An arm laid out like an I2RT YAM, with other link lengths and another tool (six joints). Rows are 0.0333 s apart.
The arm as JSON. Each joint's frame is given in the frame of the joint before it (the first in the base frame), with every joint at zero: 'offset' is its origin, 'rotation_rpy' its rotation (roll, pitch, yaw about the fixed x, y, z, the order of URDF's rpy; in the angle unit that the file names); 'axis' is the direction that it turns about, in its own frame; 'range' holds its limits. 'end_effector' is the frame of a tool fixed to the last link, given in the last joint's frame.
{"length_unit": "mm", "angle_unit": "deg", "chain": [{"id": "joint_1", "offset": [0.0, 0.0, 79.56], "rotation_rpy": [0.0, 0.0, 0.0], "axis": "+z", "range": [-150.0, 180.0]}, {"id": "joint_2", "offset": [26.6, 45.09, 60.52], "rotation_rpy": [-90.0, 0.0, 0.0], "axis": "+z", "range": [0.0, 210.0]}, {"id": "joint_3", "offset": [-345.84, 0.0, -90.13], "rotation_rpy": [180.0, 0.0, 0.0], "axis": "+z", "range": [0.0, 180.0]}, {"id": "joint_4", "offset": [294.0, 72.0, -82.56], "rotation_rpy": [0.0, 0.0, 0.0], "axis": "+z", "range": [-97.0, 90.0]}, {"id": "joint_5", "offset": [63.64, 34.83, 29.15], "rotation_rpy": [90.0, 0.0, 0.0], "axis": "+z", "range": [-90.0, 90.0]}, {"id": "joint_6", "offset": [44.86, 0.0, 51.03], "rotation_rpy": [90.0, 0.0, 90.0], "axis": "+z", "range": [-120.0, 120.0]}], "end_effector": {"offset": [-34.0, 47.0, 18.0], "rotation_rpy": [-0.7, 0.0, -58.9]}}
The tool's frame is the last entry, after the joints.
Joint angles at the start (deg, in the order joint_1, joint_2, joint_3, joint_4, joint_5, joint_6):
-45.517, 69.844, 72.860, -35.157, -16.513, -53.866
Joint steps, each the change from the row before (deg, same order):
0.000, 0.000, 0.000, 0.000, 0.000, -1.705
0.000, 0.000, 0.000, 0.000, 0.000, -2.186
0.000, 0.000, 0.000, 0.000, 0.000, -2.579
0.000, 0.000, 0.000, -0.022, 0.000, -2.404
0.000, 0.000, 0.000, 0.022, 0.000, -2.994
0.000, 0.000, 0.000, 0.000, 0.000, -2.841
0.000, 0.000, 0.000, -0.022, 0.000, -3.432
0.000, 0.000, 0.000, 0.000, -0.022, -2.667
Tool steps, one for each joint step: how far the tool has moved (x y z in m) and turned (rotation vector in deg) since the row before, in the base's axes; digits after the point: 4 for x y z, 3 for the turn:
-0.0006, -0.0016, 0.0002, -1.316, 0.648, 0.870
-0.0008, -0.0020, 0.0004, -1.687, 0.831, 1.115
-0.0009, -0.0024, 0.0005, -1.990, 0.980, 1.315
-0.0008, -0.0022, 0.0005, -1.839, 0.929, 1.227
-0.0008, -0.0028, 0.0008, -2.326, 1.122, 1.528
-0.0007, -0.0026, 0.0009, -2.192, 1.080, 1.449
-0.0008, -0.0031, 0.0012, -2.632, 1.319, 1.751
-0.0005, -0.0024, 0.0011, -2.050, 1.004, 1.380

